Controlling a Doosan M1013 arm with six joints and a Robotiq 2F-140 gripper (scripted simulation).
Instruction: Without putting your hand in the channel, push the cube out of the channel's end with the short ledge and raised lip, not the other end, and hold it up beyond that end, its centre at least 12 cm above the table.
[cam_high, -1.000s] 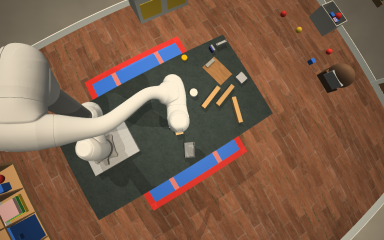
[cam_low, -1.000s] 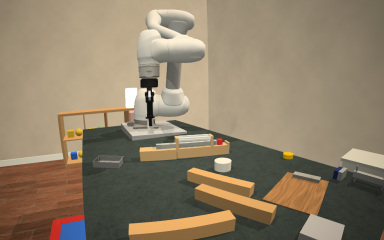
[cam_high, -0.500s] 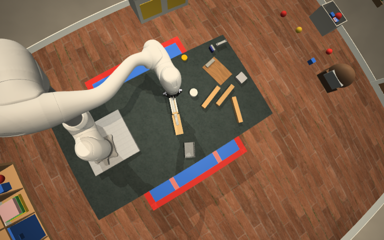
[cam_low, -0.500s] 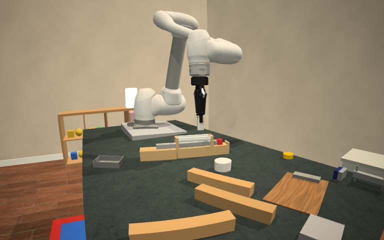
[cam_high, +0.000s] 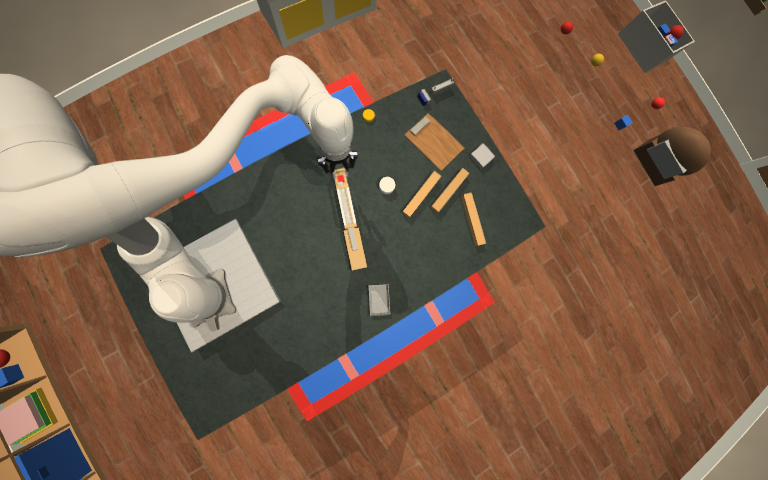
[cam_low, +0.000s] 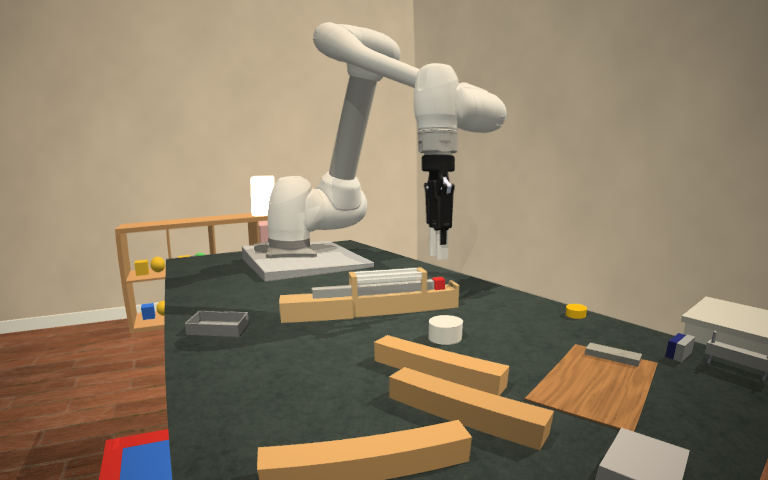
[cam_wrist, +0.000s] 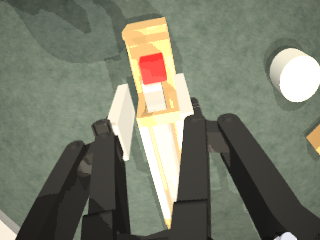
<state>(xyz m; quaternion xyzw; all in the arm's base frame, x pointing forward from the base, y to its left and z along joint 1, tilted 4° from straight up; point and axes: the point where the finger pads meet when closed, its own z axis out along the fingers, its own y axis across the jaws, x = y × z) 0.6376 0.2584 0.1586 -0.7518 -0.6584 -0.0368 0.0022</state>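
My hand is 100 mm above the red cube. From my hand the other things lie so: wooden channel (20 mm behind, 120 mm to the right, 100 mm below); then white disc (170 mm ahead, 70 mm to the right, 140 mm below); then yellow disc (210 mm ahead, 260 mm to the left, 140 mm below).
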